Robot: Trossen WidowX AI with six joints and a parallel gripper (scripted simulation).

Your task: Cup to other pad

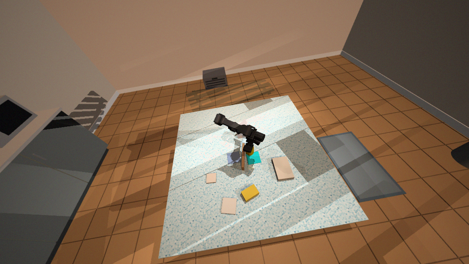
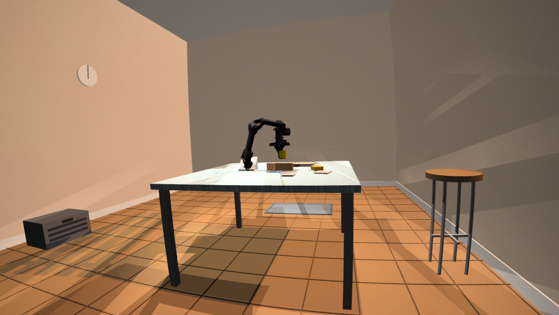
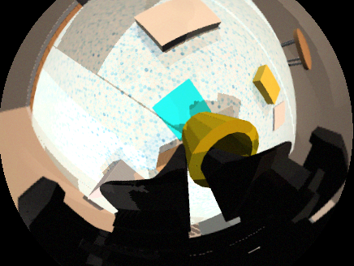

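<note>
Now: the thin wooden board 20 mm ahead of my gripper tip, 70 mm to the right of it and 100 mm below it. Also, from my gripper tip: cup: 20 mm ahead, 10 mm to the right; then blue-grey pad: 20 mm ahead, 150 mm to the right, 130 mm below; then yellow block: 320 mm ahead, 30 mm to the right, 110 mm below.
</note>
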